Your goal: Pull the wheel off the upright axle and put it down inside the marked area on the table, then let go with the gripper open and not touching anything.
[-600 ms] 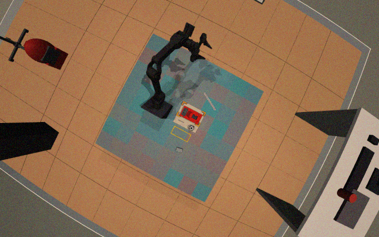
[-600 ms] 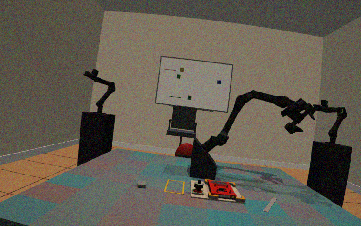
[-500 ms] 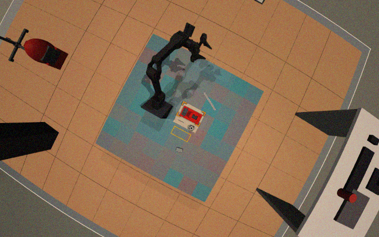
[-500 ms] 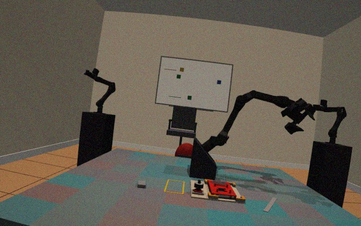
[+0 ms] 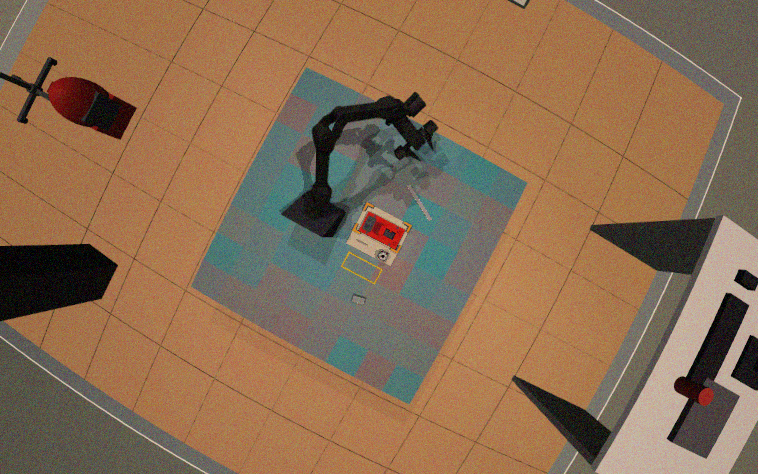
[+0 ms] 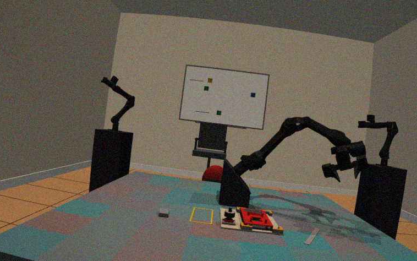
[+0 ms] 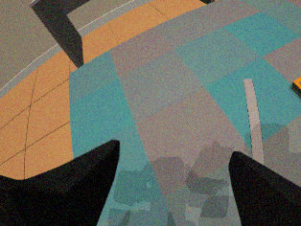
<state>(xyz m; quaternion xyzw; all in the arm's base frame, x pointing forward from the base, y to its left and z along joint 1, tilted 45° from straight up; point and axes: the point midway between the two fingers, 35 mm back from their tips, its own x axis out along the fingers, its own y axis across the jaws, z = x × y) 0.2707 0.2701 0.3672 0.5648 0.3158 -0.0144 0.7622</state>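
The wheel is 7 cm ahead of my gripper tip, 45 cm to the right of it and 18 cm below it. From my gripper tip the other things lie so: grey block: 8 cm ahead, 70 cm to the right, 21 cm below; thin grey strip: 9 cm ahead, 13 cm to the right, 21 cm below; upright axle: 7 cm ahead, 45 cm to the right, 18 cm below.
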